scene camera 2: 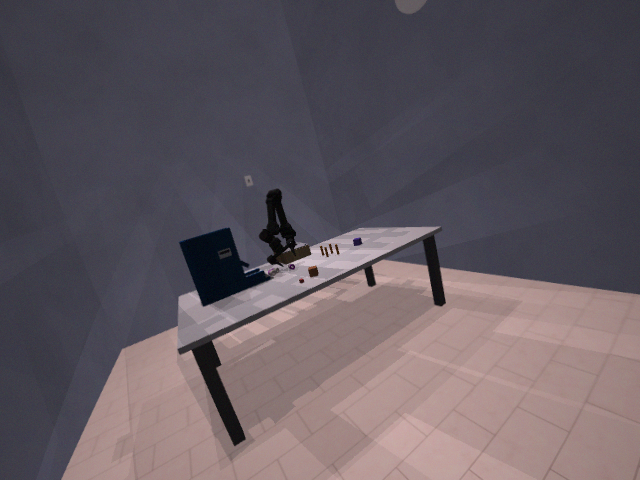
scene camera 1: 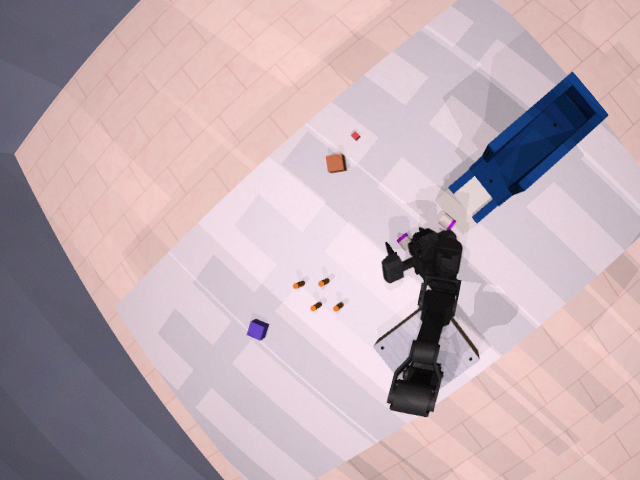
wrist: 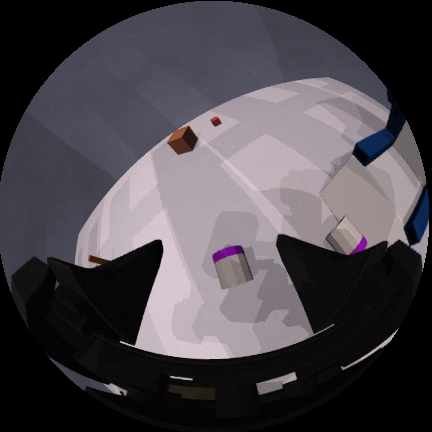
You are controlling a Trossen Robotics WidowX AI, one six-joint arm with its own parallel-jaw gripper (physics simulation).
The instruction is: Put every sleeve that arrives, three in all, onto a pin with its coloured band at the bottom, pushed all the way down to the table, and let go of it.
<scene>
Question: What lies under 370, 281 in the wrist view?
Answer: My gripper.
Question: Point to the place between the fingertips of my gripper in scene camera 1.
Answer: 402, 236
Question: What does my gripper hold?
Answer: Nothing.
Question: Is my gripper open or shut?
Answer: Open.
</scene>
